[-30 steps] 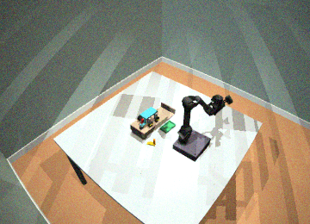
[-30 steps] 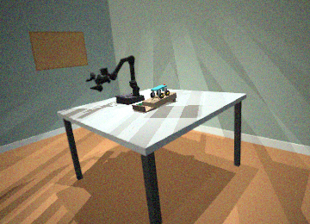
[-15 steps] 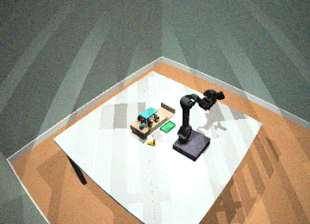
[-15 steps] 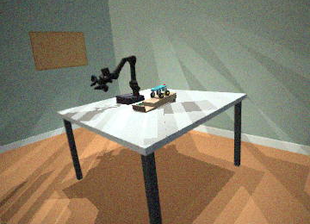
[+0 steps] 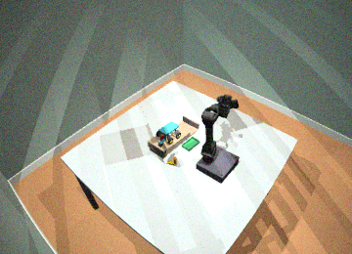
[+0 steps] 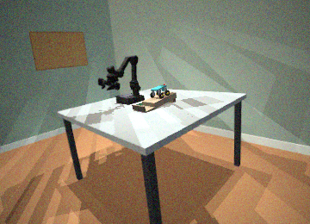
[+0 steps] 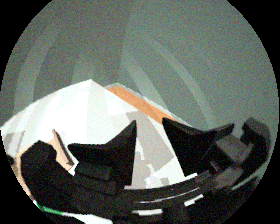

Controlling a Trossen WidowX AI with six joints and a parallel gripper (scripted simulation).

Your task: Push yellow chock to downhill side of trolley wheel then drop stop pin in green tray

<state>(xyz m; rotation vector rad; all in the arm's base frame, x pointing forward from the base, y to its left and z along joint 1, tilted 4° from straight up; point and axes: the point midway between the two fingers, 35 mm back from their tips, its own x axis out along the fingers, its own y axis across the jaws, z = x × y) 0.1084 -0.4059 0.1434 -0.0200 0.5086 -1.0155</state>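
Right now my gripper tip is 520 mm to the right of the red-headed stop pin, 180 mm short of it and 80 mm above it. The rest, counted from my gripper tip: yellow chock 550 mm to the left, 180 mm below, 70 mm ahead; trolley 420 mm to the left, 200 mm ahead, 100 mm below.
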